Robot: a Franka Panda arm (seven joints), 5 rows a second.
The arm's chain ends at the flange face. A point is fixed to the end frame.
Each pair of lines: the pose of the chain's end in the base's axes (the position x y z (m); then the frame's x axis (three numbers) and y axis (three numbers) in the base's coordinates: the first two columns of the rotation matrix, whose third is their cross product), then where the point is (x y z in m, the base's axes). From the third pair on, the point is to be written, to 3 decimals.
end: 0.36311 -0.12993 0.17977 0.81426 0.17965 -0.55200 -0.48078 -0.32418 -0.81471
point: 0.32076 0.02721 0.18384
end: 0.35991 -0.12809 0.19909 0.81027 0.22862 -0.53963 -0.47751 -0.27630 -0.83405
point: 0.31519 0.02776 0.21371
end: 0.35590 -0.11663 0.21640 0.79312 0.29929 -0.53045 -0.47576 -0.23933 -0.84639
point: 0.305 0.036 0.242
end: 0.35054 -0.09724 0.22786 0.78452 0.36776 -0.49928 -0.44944 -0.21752 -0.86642
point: 0.291 0.051 0.261
